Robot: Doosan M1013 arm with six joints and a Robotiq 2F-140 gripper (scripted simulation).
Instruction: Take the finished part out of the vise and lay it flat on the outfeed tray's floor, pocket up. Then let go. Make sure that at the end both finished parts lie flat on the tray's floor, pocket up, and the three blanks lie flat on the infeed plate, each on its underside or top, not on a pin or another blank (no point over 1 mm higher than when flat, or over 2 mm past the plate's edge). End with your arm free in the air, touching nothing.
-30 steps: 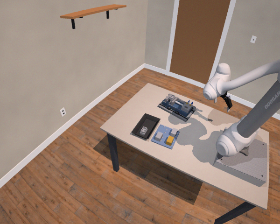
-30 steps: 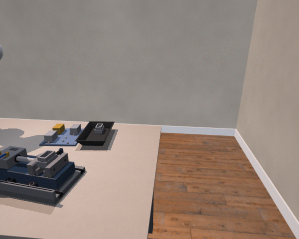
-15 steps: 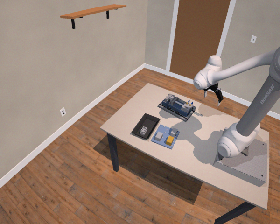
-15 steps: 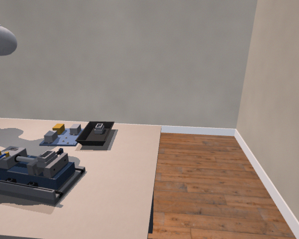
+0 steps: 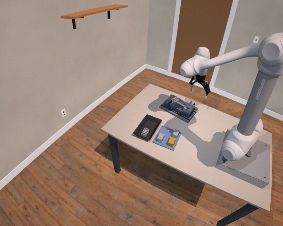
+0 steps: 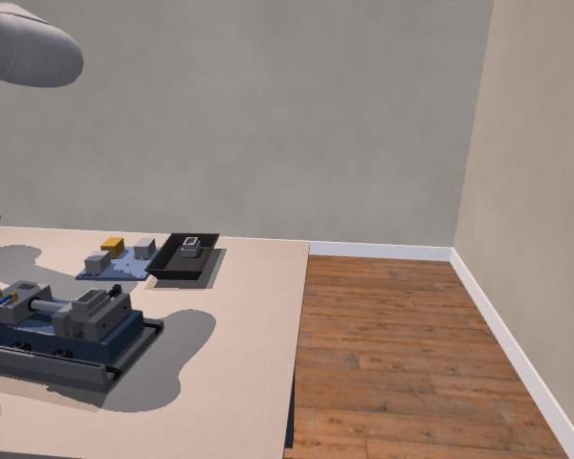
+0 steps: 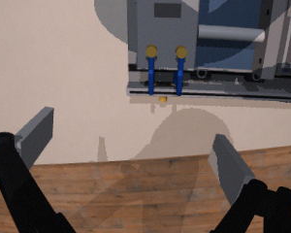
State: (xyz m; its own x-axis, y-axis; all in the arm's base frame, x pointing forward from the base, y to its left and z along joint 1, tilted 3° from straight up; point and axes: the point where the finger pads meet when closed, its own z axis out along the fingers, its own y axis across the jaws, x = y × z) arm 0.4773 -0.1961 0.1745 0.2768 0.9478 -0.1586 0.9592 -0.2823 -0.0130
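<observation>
My gripper is now 13 cm short of the blue vise, 5 cm to the right of it and 18 cm above it. Round my hand: blue fixture plate (6 cm ahead, 40 cm to the left, 21 cm below); yellow block (1 cm ahead, 44 cm to the left, 19 cm below).
</observation>
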